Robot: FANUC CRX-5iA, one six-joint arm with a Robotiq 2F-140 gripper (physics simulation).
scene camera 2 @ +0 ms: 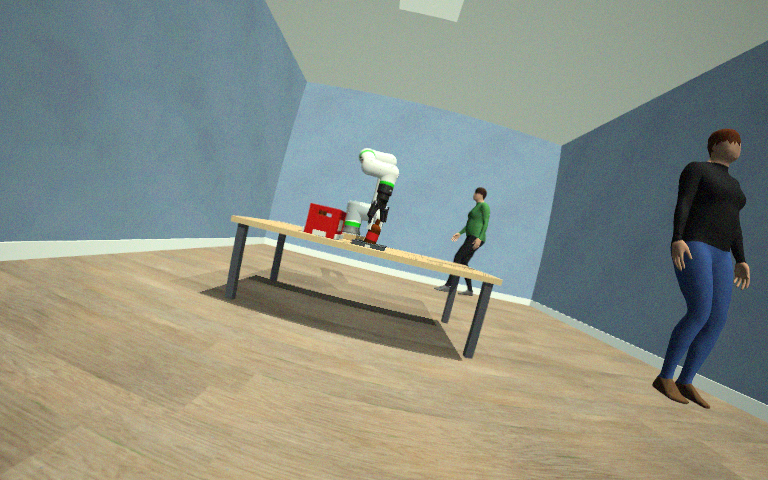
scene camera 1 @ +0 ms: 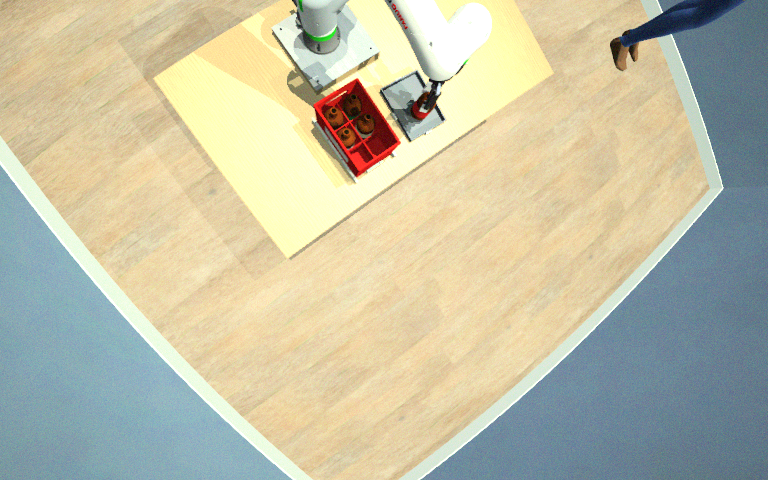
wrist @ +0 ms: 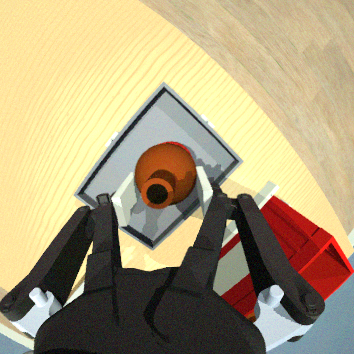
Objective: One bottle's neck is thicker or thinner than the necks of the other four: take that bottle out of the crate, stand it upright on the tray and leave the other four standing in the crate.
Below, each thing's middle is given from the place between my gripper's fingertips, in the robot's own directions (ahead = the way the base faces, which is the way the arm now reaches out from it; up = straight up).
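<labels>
Grey tray (scene camera 1: 400, 95): my hand 9 cm above it, 3 cm past it.
</labels>
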